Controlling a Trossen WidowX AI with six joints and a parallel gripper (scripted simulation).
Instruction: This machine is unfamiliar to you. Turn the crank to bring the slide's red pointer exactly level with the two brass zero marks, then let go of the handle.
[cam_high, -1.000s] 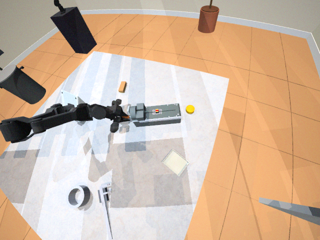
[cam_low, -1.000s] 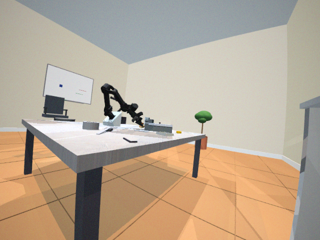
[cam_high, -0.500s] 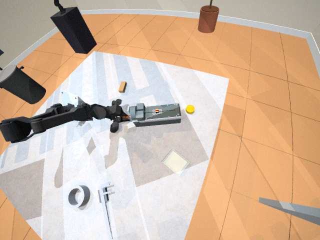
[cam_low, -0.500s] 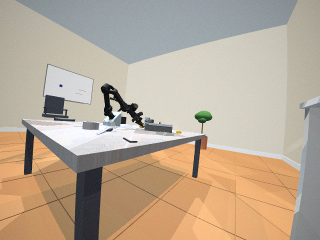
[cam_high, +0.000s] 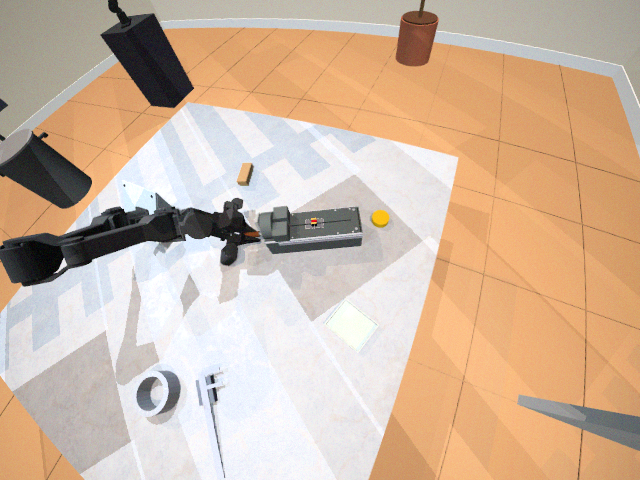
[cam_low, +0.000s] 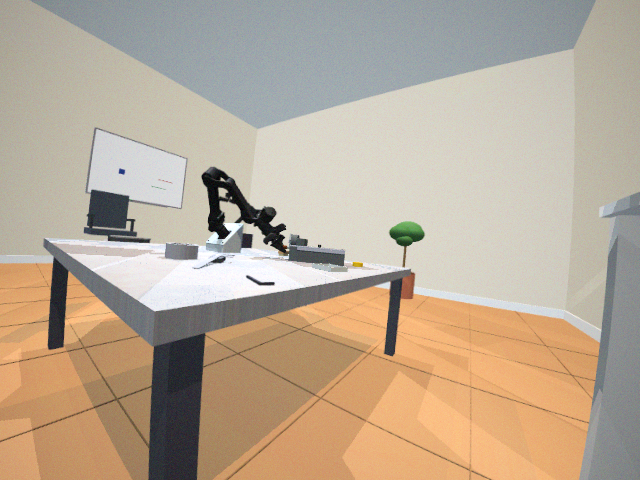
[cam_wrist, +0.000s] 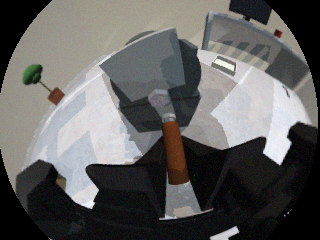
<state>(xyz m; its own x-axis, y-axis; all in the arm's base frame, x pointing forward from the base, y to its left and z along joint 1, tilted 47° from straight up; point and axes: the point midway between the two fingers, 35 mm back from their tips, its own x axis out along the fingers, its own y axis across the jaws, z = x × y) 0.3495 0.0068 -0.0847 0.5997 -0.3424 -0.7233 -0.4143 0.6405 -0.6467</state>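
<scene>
Right now my gripper tip is 20 mm past the orange-brown crank handle, 10 mm to the left of it and 30 mm below it. The rest, counted from my gripper tip: tan block: 190 mm behind, 220 mm to the left, 20 mm below; pale square tile: 320 mm ahead, 130 mm to the right, 30 mm below; red pointer: 150 mm ahead, 70 mm to the left, 50 mm above.
</scene>
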